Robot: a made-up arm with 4 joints.
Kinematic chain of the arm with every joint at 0, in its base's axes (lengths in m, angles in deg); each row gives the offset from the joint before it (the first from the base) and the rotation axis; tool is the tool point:
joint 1: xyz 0 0 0.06 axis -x
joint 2: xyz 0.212 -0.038 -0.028 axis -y
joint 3: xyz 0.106 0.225 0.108 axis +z
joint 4: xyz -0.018 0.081 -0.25 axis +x
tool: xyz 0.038 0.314 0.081
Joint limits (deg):
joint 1: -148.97..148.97
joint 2: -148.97..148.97
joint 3: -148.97..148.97
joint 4: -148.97..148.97
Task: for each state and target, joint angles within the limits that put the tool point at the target. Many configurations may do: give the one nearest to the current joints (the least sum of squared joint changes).
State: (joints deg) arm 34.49 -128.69 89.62 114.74
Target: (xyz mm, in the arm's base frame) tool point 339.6 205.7 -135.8
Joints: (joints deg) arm 0.84 -104.77 94.10 94.11
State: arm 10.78 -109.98 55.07 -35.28
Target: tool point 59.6 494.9 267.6
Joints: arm 0.30 -120.12 40.48 -34.17
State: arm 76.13 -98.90 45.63 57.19
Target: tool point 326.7 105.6 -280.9
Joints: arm 87.21 -83.44 57.18 41.68
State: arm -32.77 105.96 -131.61 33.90
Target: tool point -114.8 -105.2 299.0
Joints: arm -38.00 133.04 -107.52 21.19
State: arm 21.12 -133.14 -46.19 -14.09
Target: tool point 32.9 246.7 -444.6
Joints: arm 22.91 -119.87 -46.52 14.37
